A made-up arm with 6 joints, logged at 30 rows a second.
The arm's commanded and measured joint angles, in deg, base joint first. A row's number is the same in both.
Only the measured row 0 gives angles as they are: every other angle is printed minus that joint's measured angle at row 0.
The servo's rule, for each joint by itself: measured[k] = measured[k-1] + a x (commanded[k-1-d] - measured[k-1]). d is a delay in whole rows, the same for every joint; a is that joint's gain. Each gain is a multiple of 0.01, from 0.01 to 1. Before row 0 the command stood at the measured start. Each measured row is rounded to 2 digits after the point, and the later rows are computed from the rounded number. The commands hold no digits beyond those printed.
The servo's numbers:
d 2
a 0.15 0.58 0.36 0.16 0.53 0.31
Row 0, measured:
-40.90 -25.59 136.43 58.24 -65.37 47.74
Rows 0 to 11, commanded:
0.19 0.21 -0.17 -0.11 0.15 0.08
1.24 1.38 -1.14 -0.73 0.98 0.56
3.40 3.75 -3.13 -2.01 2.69 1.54
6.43 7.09 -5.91 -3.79 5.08 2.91
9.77 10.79 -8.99 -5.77 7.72 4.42
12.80 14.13 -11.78 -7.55 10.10 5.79
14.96 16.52 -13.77 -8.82 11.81 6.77
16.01 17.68 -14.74 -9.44 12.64 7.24
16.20 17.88 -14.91 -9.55 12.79 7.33
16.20 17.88 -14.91 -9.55 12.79 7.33
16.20 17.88 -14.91 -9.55 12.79 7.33
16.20 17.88 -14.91 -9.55 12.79 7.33
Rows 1 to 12, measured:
0.00 0.00 0.00 0.00 0.00 0.00
0.00 0.00 0.00 0.00 0.00 0.00
0.03 0.12 -0.06 -0.02 0.08 0.02
0.21 0.85 -0.45 -0.13 0.56 0.19
0.69 2.53 -1.41 -0.43 1.69 0.61
1.55 5.17 -3.03 -0.97 3.49 1.32
2.78 8.43 -5.18 -1.74 5.73 2.28
4.28 11.74 -7.56 -2.67 8.05 3.37
5.88 14.51 -9.80 -3.65 10.04 4.42
7.40 16.35 -11.58 -4.58 11.42 5.29
8.72 17.24 -12.78 -5.38 12.15 5.92
9.84 17.61 -13.55 -6.05 12.49 6.36

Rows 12 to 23, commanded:
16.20 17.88 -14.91 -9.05 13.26 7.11
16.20 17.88 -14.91 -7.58 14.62 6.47
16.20 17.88 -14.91 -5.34 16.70 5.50
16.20 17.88 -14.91 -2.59 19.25 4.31
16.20 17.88 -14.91 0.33 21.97 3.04
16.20 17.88 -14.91 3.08 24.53 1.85
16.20 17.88 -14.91 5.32 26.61 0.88
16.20 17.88 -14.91 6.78 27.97 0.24
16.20 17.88 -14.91 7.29 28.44 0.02
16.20 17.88 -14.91 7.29 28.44 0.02
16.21 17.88 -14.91 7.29 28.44 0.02
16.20 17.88 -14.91 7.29 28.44 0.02
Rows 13 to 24, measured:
10.79 17.77 -14.04 -6.61 12.65 6.66
11.60 17.83 -14.35 -7.08 12.72 6.87
12.29 17.86 -14.55 -7.40 13.01 6.94
12.88 17.87 -14.68 -7.43 13.86 6.79
13.38 17.88 -14.76 -7.10 15.37 6.39
13.80 17.88 -14.81 -6.38 17.43 5.75
14.16 17.88 -14.85 -5.31 19.84 4.91
14.47 17.88 -14.87 -3.97 22.33 3.96
14.73 17.88 -14.88 -2.48 24.60 3.01
14.95 17.88 -14.89 -1.00 26.39 2.15
15.14 17.88 -14.90 0.33 27.48 1.49
15.30 17.88 -14.90 1.44 27.99 1.03

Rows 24 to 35, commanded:
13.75 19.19 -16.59 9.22 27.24 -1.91
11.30 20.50 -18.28 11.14 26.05 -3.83
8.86 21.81 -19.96 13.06 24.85 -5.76
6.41 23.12 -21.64 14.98 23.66 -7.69
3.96 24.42 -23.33 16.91 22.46 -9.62
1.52 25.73 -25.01 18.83 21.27 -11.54
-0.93 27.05 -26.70 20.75 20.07 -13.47
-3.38 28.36 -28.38 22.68 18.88 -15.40
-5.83 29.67 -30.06 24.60 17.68 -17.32
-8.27 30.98 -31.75 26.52 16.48 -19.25
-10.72 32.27 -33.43 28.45 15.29 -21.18
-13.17 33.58 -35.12 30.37 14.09 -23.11
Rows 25 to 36, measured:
15.44 17.88 -14.90 2.38 28.23 0.72
15.55 17.88 -14.90 3.17 28.34 0.50
15.28 18.64 -15.51 4.14 27.76 -0.25
14.68 19.72 -16.51 5.26 26.85 -1.36
13.81 20.93 -17.75 6.51 25.79 -2.72
12.70 22.20 -19.15 7.87 24.66 -4.26
11.39 23.49 -20.65 9.32 23.49 -5.92
9.91 24.79 -22.22 10.84 22.31 -7.66
8.28 26.10 -23.83 12.43 21.12 -9.46
6.53 27.41 -25.47 14.07 19.93 -11.30
4.68 28.72 -27.12 15.75 18.74 -13.17
2.74 30.03 -28.79 17.47 17.54 -15.05

